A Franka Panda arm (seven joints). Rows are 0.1 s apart.
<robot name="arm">
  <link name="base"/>
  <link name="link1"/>
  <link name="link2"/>
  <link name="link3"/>
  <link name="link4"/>
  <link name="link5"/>
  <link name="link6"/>
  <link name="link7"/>
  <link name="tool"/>
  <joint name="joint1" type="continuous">
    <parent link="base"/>
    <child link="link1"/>
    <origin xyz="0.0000 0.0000 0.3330"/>
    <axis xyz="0 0 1"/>
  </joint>
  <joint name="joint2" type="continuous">
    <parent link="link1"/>
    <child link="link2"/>
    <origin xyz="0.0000 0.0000 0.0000"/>
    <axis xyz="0 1 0"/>
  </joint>
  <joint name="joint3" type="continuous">
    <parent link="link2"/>
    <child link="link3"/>
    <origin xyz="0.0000 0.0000 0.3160"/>
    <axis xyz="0 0 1"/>
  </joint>
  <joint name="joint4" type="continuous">
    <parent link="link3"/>
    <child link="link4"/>
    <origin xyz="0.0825 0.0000 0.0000"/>
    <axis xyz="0 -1 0"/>
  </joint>
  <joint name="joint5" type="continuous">
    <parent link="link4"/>
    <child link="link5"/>
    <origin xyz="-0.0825 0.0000 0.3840"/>
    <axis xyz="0 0 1"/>
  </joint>
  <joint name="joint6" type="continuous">
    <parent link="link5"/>
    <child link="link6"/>
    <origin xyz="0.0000 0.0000 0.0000"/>
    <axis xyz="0 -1 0"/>
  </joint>
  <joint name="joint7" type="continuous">
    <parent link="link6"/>
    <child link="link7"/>
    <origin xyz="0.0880 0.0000 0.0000"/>
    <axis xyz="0 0 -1"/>
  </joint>
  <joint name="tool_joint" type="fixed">
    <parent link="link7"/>
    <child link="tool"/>
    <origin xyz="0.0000 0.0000 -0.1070" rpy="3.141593 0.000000 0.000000"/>
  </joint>
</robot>
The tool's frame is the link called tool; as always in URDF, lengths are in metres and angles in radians. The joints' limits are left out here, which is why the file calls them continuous.
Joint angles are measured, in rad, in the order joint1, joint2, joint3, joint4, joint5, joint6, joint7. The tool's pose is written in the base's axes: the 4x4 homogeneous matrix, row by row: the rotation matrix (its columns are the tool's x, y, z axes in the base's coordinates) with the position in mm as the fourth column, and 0 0 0 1 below. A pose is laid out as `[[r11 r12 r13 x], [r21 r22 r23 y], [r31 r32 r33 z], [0 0 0 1]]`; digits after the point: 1 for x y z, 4 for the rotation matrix.
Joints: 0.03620 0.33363 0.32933 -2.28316 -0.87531 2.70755 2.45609
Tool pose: [[0.2029 -0.9324 0.2990 488.4], [-0.9594 -0.2504 -0.1297 218.8], [0.1958 -0.2606 -0.9454 221.1], [0 0 0 1]]
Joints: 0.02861 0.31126 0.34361 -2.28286 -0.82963 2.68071 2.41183
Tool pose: [[0.2048 -0.9341 0.2923 490.2], [-0.9575 -0.2532 -0.1383 218.8], [0.2032 -0.2516 -0.9463 231.4], [0 0 0 1]]
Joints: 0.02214 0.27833 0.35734 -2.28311 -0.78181 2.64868 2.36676
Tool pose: [[0.2043 -0.9348 0.2904 492.1], [-0.9552 -0.2552 -0.1495 218.4], [0.2139 -0.2468 -0.9452 246.3], [0 0 0 1]]
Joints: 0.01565 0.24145 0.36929 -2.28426 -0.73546 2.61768 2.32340
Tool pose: [[0.2025 -0.9352 0.2906 493.4], [-0.9533 -0.2561 -0.1598 217.3], [0.2239 -0.2447 -0.9434 262.5], [0 0 0 1]]
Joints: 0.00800 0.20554 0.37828 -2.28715 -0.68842 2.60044 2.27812
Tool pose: [[0.2026 -0.9341 0.2940 494.6], [-0.9532 -0.2570 -0.1595 215.4], [0.2245 -0.2479 -0.9424 278.5], [0 0 0 1]]
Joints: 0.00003 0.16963 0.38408 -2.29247 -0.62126 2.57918 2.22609
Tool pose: [[0.1932 -0.9392 0.2839 495.1], [-0.9569 -0.2443 -0.1571 210.9], [0.2169 -0.2413 -0.9459 292.9], [0 0 0 1]]
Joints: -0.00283 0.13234 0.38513 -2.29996 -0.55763 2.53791 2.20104
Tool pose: [[0.1596 -0.9521 0.2608 493.2], [-0.9634 -0.2078 -0.1691 204.7], [0.2152 -0.2243 -0.9505 304.9], [0 0 0 1]]
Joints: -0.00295 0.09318 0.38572 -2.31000 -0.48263 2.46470 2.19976
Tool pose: [[0.0957 -0.9735 0.2079 487.2], [-0.9714 -0.1369 -0.1939 196.8], [0.2172 -0.1834 -0.9587 313.6], [0 0 0 1]]
